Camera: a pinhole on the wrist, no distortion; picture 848 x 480 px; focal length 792.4 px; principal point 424.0 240.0 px. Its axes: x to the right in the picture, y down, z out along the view. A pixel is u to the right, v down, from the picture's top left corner.
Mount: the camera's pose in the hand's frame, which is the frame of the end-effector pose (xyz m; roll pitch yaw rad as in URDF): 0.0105 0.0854 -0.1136 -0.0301 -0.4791 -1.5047
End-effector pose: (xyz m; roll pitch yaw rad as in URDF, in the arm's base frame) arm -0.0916 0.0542 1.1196 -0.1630 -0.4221 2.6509
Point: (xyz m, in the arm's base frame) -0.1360 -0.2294 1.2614
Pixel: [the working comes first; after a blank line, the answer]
In the camera's frame: 0.0098 -0.0391 0.3584

445.6 153.6
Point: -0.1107 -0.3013 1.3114
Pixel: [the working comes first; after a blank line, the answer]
In the camera's frame: 0.0079 -0.0698 0.4442

438.1 115.5
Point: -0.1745 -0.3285 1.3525
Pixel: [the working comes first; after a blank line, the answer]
In the camera's frame: -0.0202 -0.0115 0.4923

391.5 221.4
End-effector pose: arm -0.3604 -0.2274 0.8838 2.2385 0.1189 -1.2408
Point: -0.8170 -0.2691 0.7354
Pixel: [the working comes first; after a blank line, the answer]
In the camera's frame: 0.1962 -0.1121 0.5289

718.0 72.0
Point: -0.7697 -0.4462 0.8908
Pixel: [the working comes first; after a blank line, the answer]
In the camera's frame: 0.0308 0.0610 0.5084

472.1 335.1
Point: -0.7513 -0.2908 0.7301
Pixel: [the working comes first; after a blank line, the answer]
In the camera's frame: 0.2093 -0.0707 0.4748

773.3 122.0
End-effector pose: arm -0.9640 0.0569 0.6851 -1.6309 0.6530 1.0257
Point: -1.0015 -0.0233 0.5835
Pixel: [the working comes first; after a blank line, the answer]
In the camera's frame: 0.0071 -0.0191 0.1222

470.2 116.2
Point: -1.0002 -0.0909 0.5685
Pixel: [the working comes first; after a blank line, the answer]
In the camera's frame: -0.0535 -0.0519 0.1151

outside the picture
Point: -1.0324 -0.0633 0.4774
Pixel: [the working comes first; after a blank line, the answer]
In the camera's frame: -0.0868 0.0111 0.1861

54.3 287.1
